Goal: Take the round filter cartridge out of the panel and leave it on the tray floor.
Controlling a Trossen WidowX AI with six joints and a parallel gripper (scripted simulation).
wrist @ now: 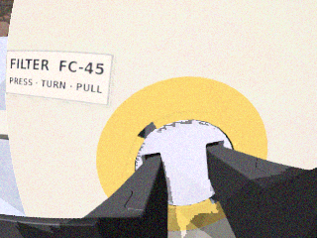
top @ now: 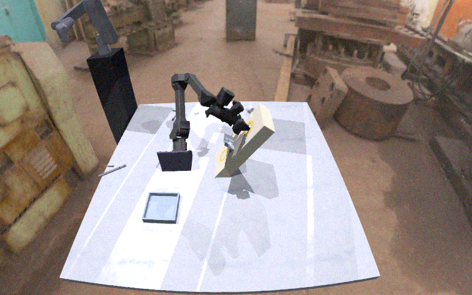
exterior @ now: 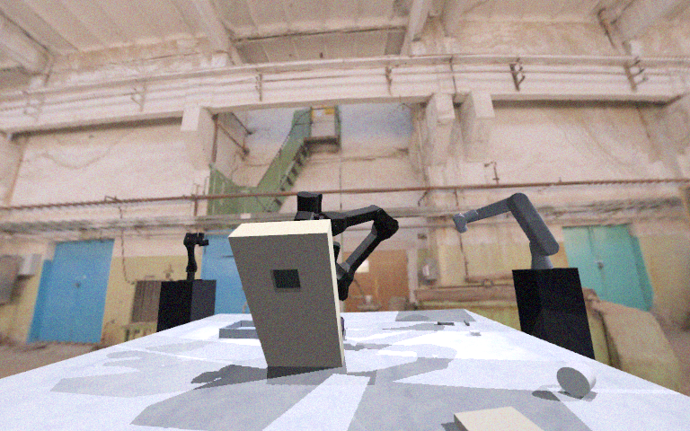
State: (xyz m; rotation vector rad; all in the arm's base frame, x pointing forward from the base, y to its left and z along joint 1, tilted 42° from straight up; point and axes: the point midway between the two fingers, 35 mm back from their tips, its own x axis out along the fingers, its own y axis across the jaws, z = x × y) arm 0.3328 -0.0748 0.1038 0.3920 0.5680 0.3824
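My gripper tip is 8 cm above the cream service panel and 4 cm past it. The rest, counted from my gripper tip: grey tray 40 cm behind, 30 cm to the right, 22 cm below.
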